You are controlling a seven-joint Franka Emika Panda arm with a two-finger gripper.
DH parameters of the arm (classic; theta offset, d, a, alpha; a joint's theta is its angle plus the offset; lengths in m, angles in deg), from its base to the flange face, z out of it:
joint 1: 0 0.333 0 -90
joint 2: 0 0 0 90
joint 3: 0 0.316 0.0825 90
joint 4: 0 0 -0.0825 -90
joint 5: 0 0.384 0 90
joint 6: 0 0 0.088 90
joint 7: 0 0.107 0 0
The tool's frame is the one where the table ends.
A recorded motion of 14 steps. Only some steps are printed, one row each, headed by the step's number.
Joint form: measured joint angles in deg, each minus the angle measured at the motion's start. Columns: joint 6, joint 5, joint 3, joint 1, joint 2, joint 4, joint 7.
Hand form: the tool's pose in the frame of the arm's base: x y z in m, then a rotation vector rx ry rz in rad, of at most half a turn. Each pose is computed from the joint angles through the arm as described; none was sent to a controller.
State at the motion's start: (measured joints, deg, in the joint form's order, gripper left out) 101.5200 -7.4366 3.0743 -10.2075 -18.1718 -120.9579 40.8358
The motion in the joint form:
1: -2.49 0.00 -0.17 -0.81 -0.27 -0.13 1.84
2: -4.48 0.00 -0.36 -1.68 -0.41 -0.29 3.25
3: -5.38 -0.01 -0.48 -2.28 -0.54 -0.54 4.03
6: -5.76 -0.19 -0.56 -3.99 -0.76 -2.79 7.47
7: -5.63 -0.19 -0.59 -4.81 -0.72 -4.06 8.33
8: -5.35 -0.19 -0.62 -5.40 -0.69 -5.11 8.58
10: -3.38 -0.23 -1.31 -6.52 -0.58 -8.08 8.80
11: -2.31 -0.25 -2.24 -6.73 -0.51 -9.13 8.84
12: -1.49 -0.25 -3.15 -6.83 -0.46 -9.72 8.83
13: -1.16 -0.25 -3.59 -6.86 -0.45 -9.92 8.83
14: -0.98 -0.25 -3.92 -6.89 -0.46 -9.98 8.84
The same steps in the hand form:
1: 0.4465 -0.0734 0.5437 2.7106 -1.2514 -0.0274
2: 0.4402 -0.0815 0.5408 2.6718 -1.3079 -0.0766
3: 0.4363 -0.0869 0.5386 2.6486 -1.3412 -0.1016
6: 0.4268 -0.0998 0.5216 2.5699 -1.4486 -0.1553
7: 0.4225 -0.1057 0.5112 2.5426 -1.4810 -0.1840
8: 0.4193 -0.1098 0.5029 2.5283 -1.4958 -0.2045
10: 0.4116 -0.1221 0.4807 2.5050 -1.5308 -0.2374
11: 0.4082 -0.1302 0.4731 2.4974 -1.5547 -0.2438
12: 0.4057 -0.1375 0.4689 2.4926 -1.5768 -0.2444
13: 0.4046 -0.1410 0.4676 2.4903 -1.5875 -0.2438
14: 0.4038 -0.1436 0.4673 2.4883 -1.5962 -0.2423

